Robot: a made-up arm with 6 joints.
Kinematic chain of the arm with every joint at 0, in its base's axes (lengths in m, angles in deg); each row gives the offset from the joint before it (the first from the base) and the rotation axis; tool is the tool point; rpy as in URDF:
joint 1: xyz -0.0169 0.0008 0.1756 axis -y
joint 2: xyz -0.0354 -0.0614 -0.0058 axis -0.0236 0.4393 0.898
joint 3: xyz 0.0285 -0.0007 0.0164 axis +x
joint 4: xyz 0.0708 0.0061 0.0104 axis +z
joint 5: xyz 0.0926 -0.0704 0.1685 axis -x
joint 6: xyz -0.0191 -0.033 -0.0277 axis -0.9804 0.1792 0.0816
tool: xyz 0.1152 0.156 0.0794 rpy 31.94 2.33 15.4
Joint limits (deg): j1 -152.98..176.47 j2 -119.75..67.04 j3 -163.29..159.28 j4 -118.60..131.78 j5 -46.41..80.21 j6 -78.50..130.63
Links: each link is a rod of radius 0.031 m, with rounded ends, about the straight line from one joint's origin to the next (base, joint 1, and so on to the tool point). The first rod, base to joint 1, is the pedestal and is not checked.
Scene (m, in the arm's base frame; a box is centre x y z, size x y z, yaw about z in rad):
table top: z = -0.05
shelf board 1: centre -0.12 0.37 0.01 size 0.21 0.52 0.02 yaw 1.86
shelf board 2: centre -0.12 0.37 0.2 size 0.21 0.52 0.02 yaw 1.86
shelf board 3: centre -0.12 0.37 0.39 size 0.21 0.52 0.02 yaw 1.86
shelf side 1: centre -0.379 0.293 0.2 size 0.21 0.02 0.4 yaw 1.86
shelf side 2: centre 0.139 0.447 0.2 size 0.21 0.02 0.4 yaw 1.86
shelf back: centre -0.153 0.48 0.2 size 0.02 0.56 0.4 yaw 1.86
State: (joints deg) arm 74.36 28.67 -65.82 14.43 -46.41 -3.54
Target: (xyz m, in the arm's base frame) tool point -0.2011 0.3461 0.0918
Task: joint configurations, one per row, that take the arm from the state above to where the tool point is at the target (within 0.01 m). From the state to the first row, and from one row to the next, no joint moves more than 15 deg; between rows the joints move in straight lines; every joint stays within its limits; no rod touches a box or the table.
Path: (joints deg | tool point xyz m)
1: 80.08 22.34 -57.44 20.60 -35.66 11.19 | -0.0264 0.2984 0.3044
2: 85.80 16.02 -49.06 26.78 -24.91 25.92 | -0.0117 0.2492 0.3026
3: 91.51 9.69 -40.68 32.95 -14.16 40.65 | -0.0032 0.1867 0.3097
4: 78.40 13.98 -43.13 39.01 -11.01 37.59 | 0.0373 0.2007 0.2644
5: 65.28 18.27 -45.57 45.08 -7.85 34.53 | 0.0543 0.2090 0.2085
6: 52.16 22.57 -48.02 51.14 -4.70 31.48 | 0.0459 0.2116 0.1523
7: 39.05 26.86 -50.46 57.21 -1.55 28.42 | 0.0144 0.2084 0.1059
8: 25.93 31.15 -52.91 63.27 1.61 25.36 | -0.0343 0.1997 0.0774
9: 12.82 35.44 -55.35 69.34 4.76 22.30 | -0.0918 0.1859 0.0722
10: -0.30 39.73 -57.80 75.40 7.92 19.25 | -0.1479 0.1674 0.0918
11: 1.64 46.55 -63.09 69.38 -1.48 5.36 | -0.1818 0.2151 0.0967
12: 3.57 53.38 -68.38 63.35 -10.87 -8.53 | -0.2013 0.2650 0.0947
13: 5.51 60.21 -73.68 57.32 -20.26 -22.42 | -0.2070 0.3106 0.0912
14: 7.45 67.04 -78.97 51.29 -29.66 -36.32 | -0.2011 0.3461 0.0918

